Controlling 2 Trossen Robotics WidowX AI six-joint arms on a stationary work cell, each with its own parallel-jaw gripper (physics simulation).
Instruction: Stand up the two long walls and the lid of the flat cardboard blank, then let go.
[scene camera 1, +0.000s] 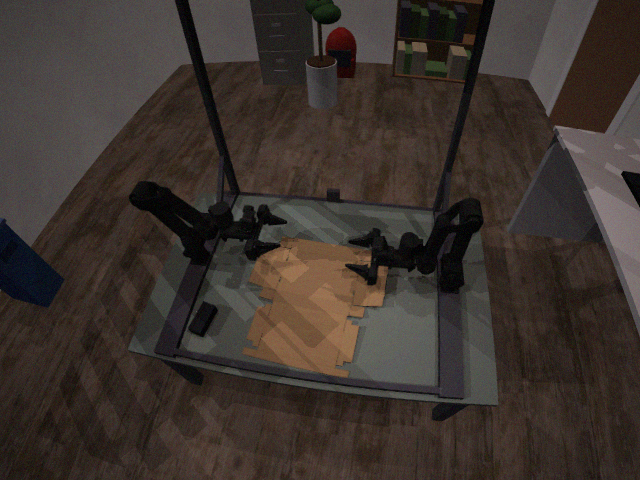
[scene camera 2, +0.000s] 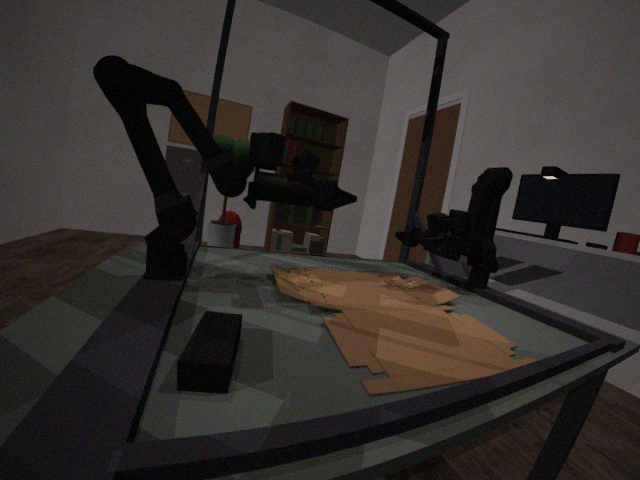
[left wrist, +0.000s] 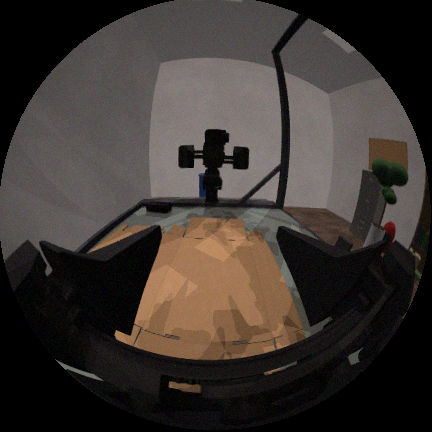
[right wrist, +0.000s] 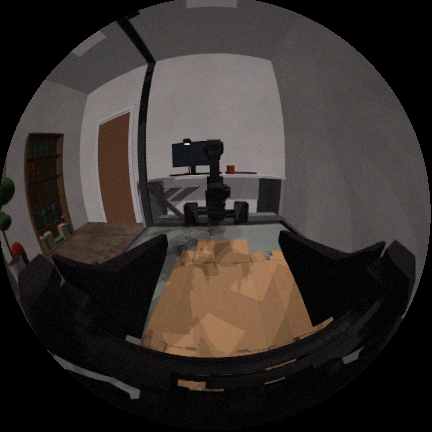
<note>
My left gripper (scene camera 2: 406, 237) is open, with nothing in its grasp. My right gripper (scene camera 2: 346, 198) is open, holding nothing. A black block (scene camera 2: 206, 364) rests on the table. I also see a black frame post (scene camera 1: 188, 26).
My left gripper is seen too in scene camera 1 (scene camera 1: 346, 253), in the left wrist view (left wrist: 220, 232) and in the right wrist view (right wrist: 216, 223). My right gripper is seen too in scene camera 1 (scene camera 1: 283, 233), in the left wrist view (left wrist: 214, 152) and in the right wrist view (right wrist: 224, 238). The black frame post is seen too in scene camera 2 (scene camera 2: 442, 42), in the left wrist view (left wrist: 285, 129) and in the right wrist view (right wrist: 141, 128). The right wrist view does not show the black block: it is out of frame.
</note>
